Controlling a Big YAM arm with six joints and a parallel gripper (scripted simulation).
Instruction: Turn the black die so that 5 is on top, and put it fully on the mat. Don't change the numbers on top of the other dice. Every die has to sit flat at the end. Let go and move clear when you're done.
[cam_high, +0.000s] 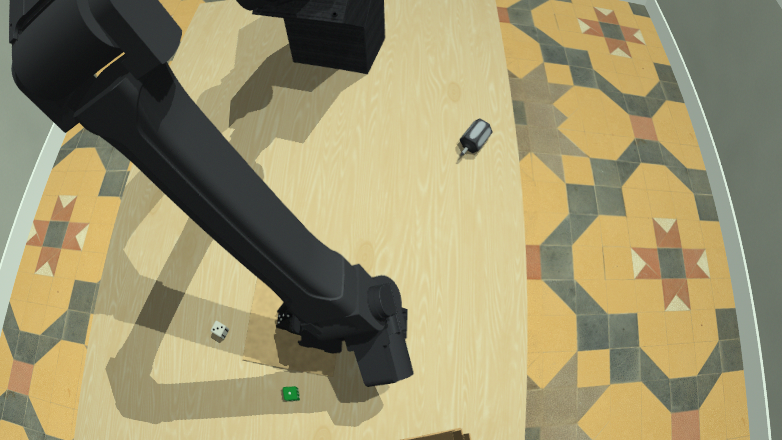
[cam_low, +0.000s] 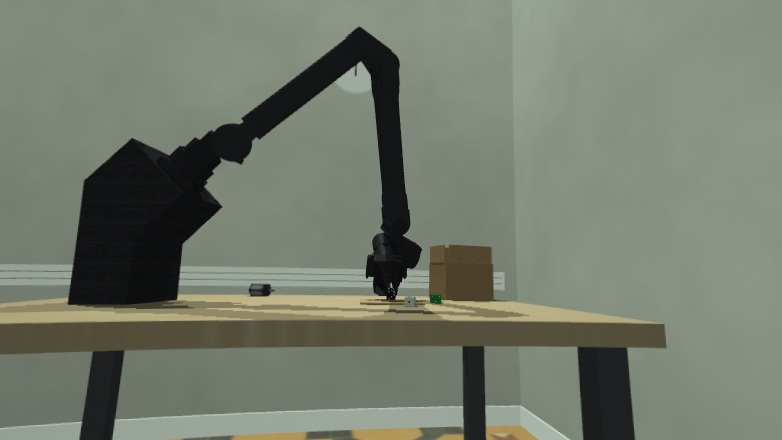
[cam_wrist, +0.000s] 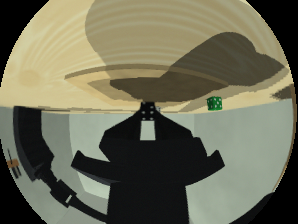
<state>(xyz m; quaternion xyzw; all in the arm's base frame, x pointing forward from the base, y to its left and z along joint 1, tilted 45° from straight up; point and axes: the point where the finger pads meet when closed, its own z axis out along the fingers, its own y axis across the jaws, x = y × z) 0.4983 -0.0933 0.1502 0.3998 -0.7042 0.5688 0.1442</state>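
My gripper is now 1 cm above the black die. The rest, counted from my hand: white die (1 cm behind, 11 cm to the right, 2 cm below); then mat (1 cm to the left, 3 cm below); then green die (11 cm ahead, 2 cm to the right, 2 cm below).
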